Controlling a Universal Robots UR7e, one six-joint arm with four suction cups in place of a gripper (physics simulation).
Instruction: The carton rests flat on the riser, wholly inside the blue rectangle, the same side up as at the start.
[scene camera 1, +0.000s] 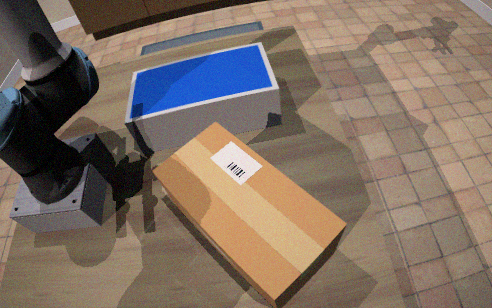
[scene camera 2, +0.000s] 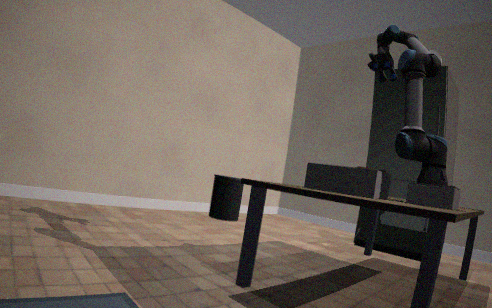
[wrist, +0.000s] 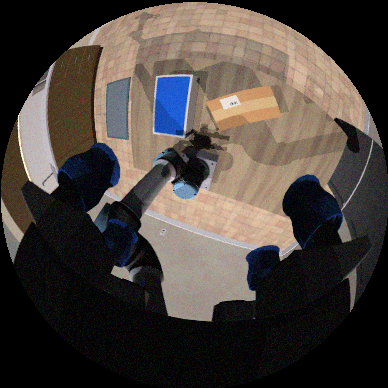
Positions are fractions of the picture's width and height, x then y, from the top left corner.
Note:
My suction head (wrist: 0.80, 0.53) holds nothing. A brown carton (scene camera 1: 0.56, 0.76) and a grey riser (scene camera 2: 0.76, 0.60) rest on the table.
The brown carton shows as well in the wrist view (wrist: 0.67, 0.27).

